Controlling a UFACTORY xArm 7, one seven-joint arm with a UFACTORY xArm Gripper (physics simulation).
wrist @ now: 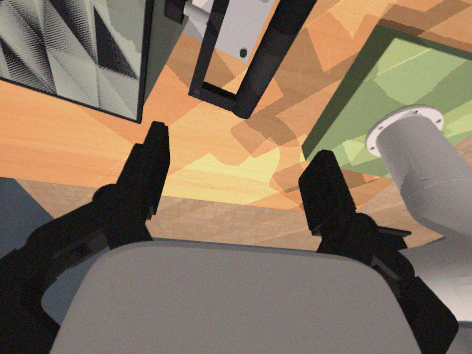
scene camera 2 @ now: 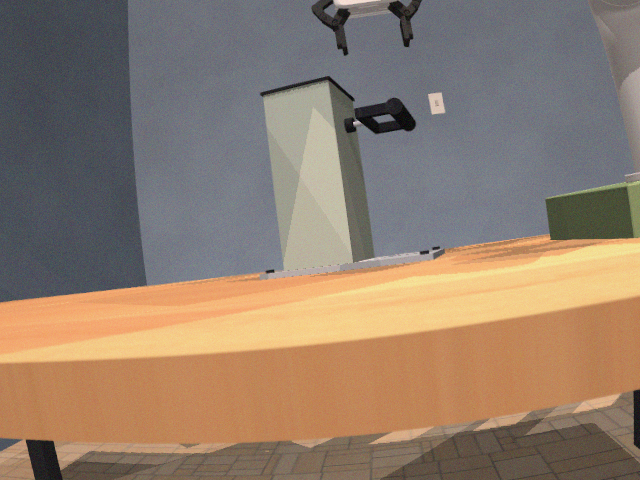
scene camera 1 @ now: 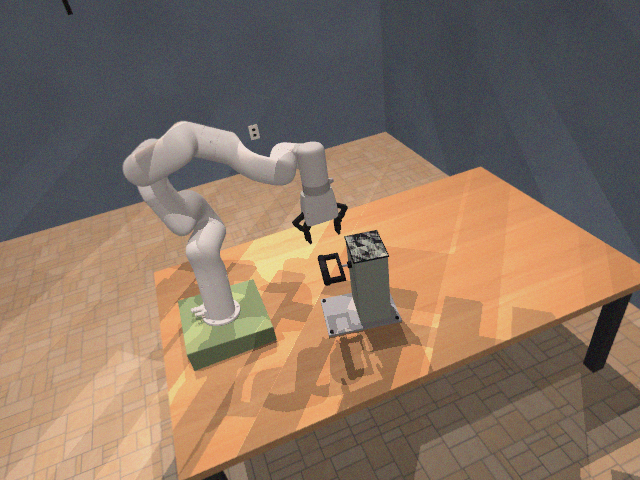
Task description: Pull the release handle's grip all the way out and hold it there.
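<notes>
The release handle's black rectangular grip (scene camera 1: 324, 269) (scene camera 2: 403, 114) (wrist: 275, 52) sticks out from the upper side of a tall grey-green post (scene camera 1: 371, 289) (scene camera 2: 310, 180) (wrist: 70, 50). A short pale rod (scene camera 2: 357, 124) joins it to a black collar on the post. In the wrist view the grip is cut off at the top edge. My gripper (scene camera 1: 323, 237) (scene camera 2: 376, 49) (wrist: 242, 154) is open and empty, pointing down. It hangs above the level of the grip, apart from it, and is offset toward the wall with the outlet. The fingers touch neither grip nor post.
The post stands on a light grey bolted plate (scene camera 1: 338, 304) (scene camera 2: 403, 258) on the wooden table (scene camera 1: 516, 232) (scene camera 2: 310, 392) (wrist: 50, 125). The arm's green base block (scene camera 1: 232, 346) (scene camera 2: 589, 211) (wrist: 410, 65) sits on the grip's side of the post. A wall outlet (scene camera 1: 253, 131) (scene camera 2: 436, 103) shows behind.
</notes>
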